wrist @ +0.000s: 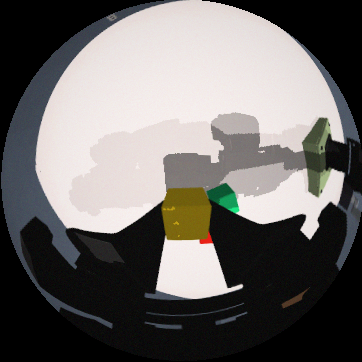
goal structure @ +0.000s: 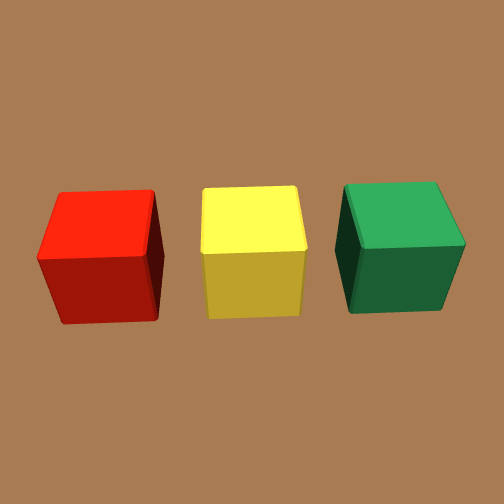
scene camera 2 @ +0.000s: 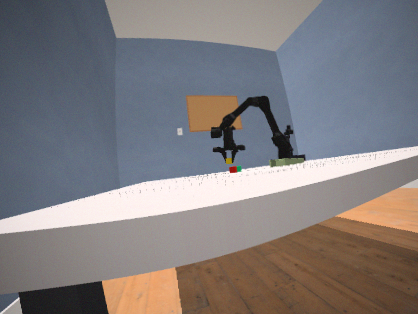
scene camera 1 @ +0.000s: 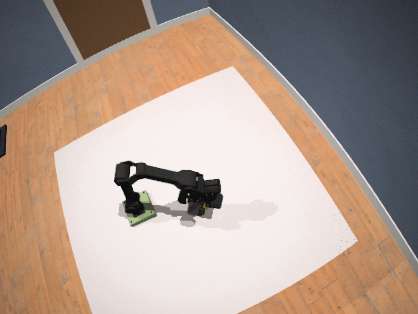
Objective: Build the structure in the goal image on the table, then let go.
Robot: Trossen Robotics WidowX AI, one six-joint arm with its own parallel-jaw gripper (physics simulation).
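Frame: origin at the arm's base, x ahead, y up, z right, level; metres.
Seen in the pictures: gripper, fingertip midpoint: (wrist: 185, 202) (scene camera 2: 229, 163) (scene camera 1: 204, 205); arm's base at its link origin: (wrist: 327, 151) (scene camera 2: 284, 159) (scene camera 1: 137, 209).
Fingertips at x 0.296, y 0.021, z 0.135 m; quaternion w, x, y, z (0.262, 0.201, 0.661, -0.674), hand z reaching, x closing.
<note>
Offsets run from my fingertips to a thing's top centre. Level surfaces: height alone.
A yellow cube @(dx +0.000, dy +0.031, dz -0.002 m) (scene camera 2: 229, 161) (wrist: 186, 215) is held between the fingertips, above the table; a bit of yellow also shows in scene camera 1 (scene camera 1: 205, 206). My gripper (scene camera 2: 229, 160) (wrist: 185, 202) is shut on it and points down. A red cube @(dx +0.021, dy -0.024, dz -0.086 m) (scene camera 2: 233, 170) (wrist: 205, 239) rests on the table below; in the wrist view the yellow cube and a finger hide most of it. A green cube @(dx -0.026, dy -0.024, dz -0.049 m) (scene camera 2: 239, 169) (wrist: 226, 198) rests on the table close to the red one, partly hidden by the right finger in the wrist view. Whether red and green touch I cannot tell.
The arm's light green base plate (scene camera 1: 149, 215) (scene camera 2: 280, 162) (wrist: 315, 150) stands on the white table @(dy -0.057 m) (scene camera 1: 165, 125) (scene camera 2: 150, 205) (wrist: 165, 65), to the right of the cubes in scene camera 2. The arm's shadow falls across the table around the cubes.
</note>
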